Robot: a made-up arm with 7 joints. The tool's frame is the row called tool.
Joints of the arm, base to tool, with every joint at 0 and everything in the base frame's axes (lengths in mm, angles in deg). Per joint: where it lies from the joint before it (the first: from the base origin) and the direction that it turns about. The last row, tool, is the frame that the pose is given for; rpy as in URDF.
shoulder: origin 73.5 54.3 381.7 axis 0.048 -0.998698 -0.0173
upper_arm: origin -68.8 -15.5 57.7 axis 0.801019 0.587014 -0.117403
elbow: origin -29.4 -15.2 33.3 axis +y
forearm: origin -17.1 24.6 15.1 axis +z
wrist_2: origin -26 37 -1.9 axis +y
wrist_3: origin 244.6 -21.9 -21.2 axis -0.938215 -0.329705 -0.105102
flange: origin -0.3 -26.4 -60 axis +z
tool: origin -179.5 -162.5 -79.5 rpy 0 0 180
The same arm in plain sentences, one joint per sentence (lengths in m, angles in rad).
The arm has seven revolute joints in a row. What follows holds with every joint at zero, and every direction is one of the base frame's. The first joint is mounted 0.0735 m along +x and 0.0543 m along +y and 0.3817 m along +z from the base frame's origin and rotates about the direction (0.048, -0.998698, -0.0173). The second joint is mounted 0.0688 m along -x and 0.0155 m along -y and 0.0577 m along +z from the first joint and rotates about the direction (0.801019, 0.587014, -0.117403). The third joint is mounted 0.0294 m along -x and 0.0152 m along -y and 0.0333 m along +z from the second joint and rotates about +y. The fourth joint is mounted 0.0171 m along -x and 0.0246 m along +y and 0.0151 m along +z from the third joint and rotates about +z. The fifth joint is mounted 0.026 m along -x and 0.037 m along +y and 0.0019 m along -z from the fourth joint and rotates about +y. The sixth joint is mounted 0.2446 m along +x and 0.0219 m along -y and 0.0212 m along -z from the fifth joint and rotates about the direction (-0.938215, -0.329705, -0.105102). The seventh joint is mounted 0.0003 m along -x and 0.0264 m along -y and 0.06 m along -z from the sixth joint and rotates about +z. The tool frame, which is the frame that the pose is given for, is mounted 0.1795 m along -x and 0.1625 m along -y and 0.0795 m along -z from the seventh joint; its axes are the base frame's turned by roll 0, pitch 0 and yaw 3.1416 rad (as in URDF: about the fixed x, then y, then z).
